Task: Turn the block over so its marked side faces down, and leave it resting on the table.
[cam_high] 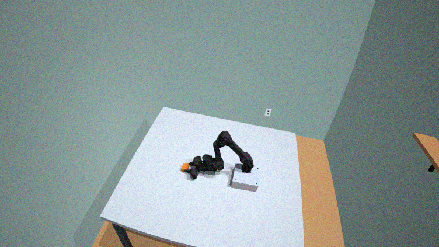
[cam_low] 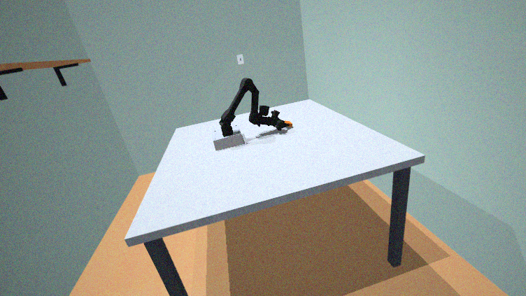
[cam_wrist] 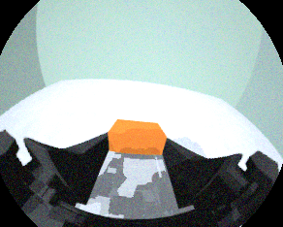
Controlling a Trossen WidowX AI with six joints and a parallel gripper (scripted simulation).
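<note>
My gripper tip is now 1 cm above the block.
</note>
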